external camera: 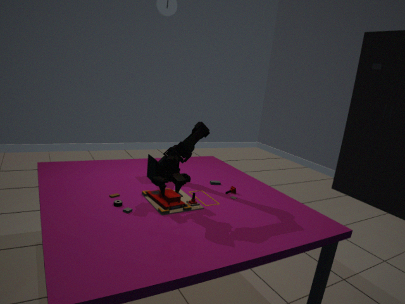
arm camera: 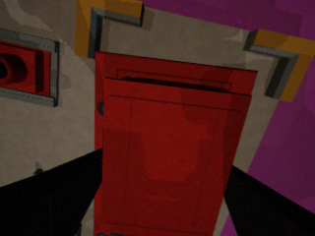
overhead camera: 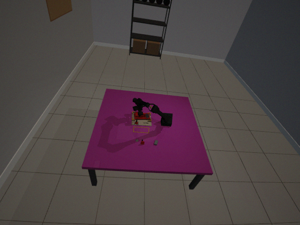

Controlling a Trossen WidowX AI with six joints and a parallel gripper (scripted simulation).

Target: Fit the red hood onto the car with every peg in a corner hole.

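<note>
The grey engine block is 20 mm below my gripper tip. Also, from my gripper tip: black wheel (230 mm to the right, 70 mm behind, 40 mm below); beige jig (40 mm below, 30 mm behind, 20 mm to the left); red hood (right at my gripper tip).
</note>
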